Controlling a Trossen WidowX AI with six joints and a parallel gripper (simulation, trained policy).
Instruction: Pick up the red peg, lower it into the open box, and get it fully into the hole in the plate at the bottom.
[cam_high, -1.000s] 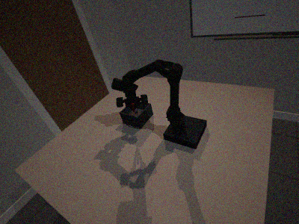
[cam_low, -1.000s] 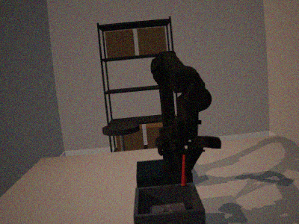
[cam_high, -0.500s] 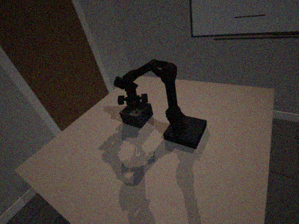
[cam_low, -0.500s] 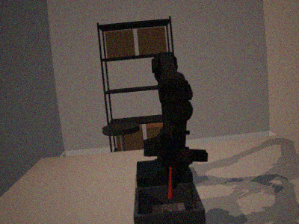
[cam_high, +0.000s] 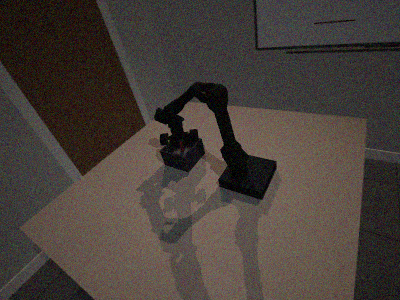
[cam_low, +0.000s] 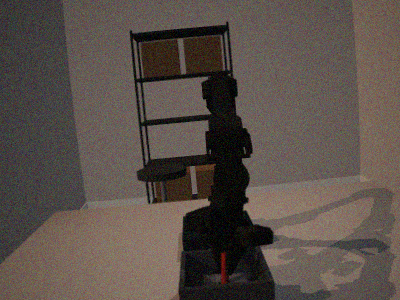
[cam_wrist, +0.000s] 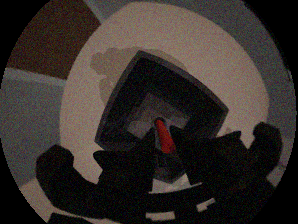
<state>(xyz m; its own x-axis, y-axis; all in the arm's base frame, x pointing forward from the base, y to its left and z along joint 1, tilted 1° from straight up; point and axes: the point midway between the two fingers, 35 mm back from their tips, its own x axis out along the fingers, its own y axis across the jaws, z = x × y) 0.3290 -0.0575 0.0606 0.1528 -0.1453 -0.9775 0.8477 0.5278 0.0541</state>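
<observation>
The red peg lies right at my gripper tip. From my gripper tip the other things lie so: dark box 5 cm below; then grey plate 3 cm below.
</observation>
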